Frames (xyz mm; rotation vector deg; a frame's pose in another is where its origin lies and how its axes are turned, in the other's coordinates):
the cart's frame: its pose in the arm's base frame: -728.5 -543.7 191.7 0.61 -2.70 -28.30
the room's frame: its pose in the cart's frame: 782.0 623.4 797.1 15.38 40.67 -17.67
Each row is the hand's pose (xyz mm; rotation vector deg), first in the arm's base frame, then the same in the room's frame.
Working: the arm's base frame: its pose in the room's frame: 359.2 -107.0 -1053.5 -26.36 -33.91 43.86

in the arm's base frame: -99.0 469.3 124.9 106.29 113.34 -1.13
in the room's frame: -14.6 139.4 -1266.1 36.89 108.57 14.19
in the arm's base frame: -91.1 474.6 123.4 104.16 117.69 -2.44
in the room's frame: -11.8 148.5 -1267.8 34.52 110.88 11.15
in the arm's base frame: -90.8 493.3 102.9 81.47 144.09 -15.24
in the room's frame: -7.8 157.1 -1293.8 14.50 120.43 -11.98
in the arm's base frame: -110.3 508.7 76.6 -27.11 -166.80 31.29
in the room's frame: -9.8 147.8 -1328.7 -22.82 131.50 -52.88
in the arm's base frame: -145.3 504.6 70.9 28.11 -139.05 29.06
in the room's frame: -24.2 117.9 -1342.0 -65.94 134.98 -93.34
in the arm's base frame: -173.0 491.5 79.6 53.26 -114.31 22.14
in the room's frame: -39.1 90.3 -1336.9 76.99 -104.39 93.28
